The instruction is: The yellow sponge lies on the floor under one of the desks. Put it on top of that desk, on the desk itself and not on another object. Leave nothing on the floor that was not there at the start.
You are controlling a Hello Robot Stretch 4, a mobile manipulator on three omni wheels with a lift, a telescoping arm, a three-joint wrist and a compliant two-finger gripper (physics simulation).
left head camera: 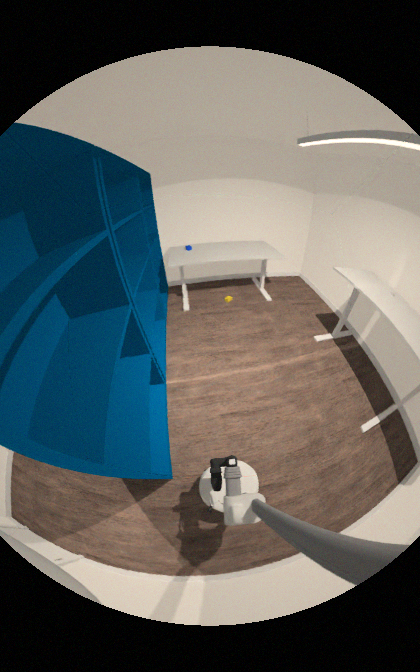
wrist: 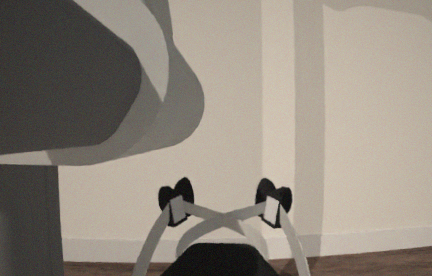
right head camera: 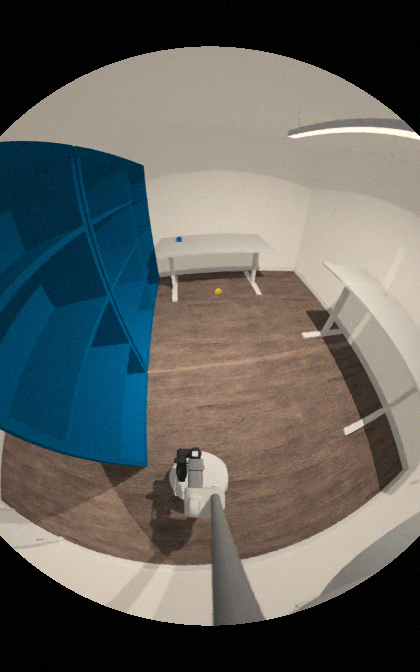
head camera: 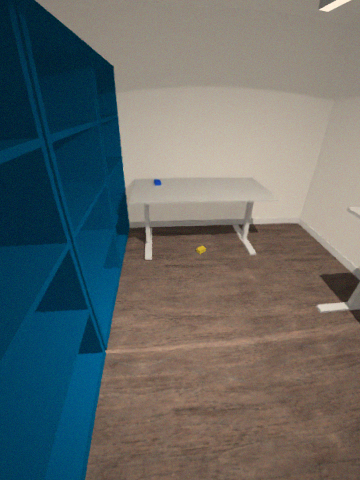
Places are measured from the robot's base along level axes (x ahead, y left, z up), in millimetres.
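Pixels of known places: gripper, fingertip midpoint: [wrist: 224, 193].
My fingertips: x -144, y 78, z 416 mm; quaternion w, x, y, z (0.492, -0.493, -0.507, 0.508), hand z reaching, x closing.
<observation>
Behind a point stands the place of what it marks.
The yellow sponge [head camera: 201, 249] {x 2281, y -196, z 16 mm} [left head camera: 228, 299] [right head camera: 217, 291] lies on the wood floor at the far end of the room, by the front of the far white desk [head camera: 210, 191] {x 2410, y -254, z 692 mm} [left head camera: 230, 252] [right head camera: 220, 244], between its two legs. A small blue object [head camera: 157, 182] {x 2559, y 339, z 727 mm} [left head camera: 188, 248] [right head camera: 179, 239] is on the left part of that desk top. My gripper [wrist: 224, 193] {x -144, y 78, z 416 mm} is open, with its two dark fingertips wide apart and the wall behind them. It is at the robot's base, far from the sponge.
A tall blue shelf unit [head camera: 75, 242] {x 1002, y 556, z 912 mm} [left head camera: 131, 300] [right head camera: 107, 295] runs along the left side. A second white desk [left head camera: 387, 300] [right head camera: 375, 295] stands along the right wall, its feet reaching onto the floor. In the wrist view a wall is behind the fingers.
</observation>
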